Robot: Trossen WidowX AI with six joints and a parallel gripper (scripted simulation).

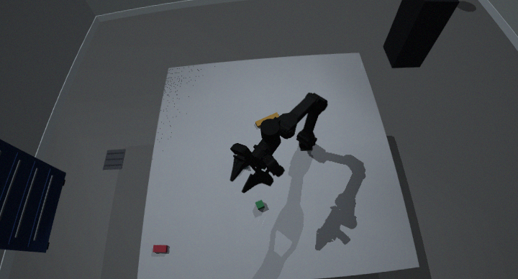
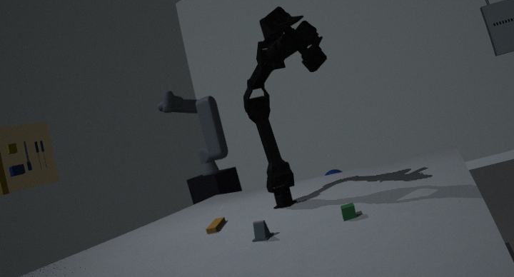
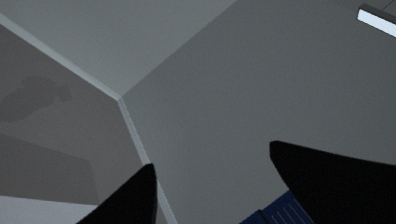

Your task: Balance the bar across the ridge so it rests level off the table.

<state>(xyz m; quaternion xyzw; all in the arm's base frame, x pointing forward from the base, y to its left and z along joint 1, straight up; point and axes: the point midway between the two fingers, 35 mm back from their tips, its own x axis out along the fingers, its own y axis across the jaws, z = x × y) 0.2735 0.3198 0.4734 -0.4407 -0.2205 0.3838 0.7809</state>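
The yellow bar is 100 mm behind my gripper tip, 510 mm to the right of it and 470 mm below it. Also, from my gripper tip: green cube (40 mm behind, 40 mm to the right, 460 mm below); red block (450 mm ahead, 150 mm to the left, 470 mm below).
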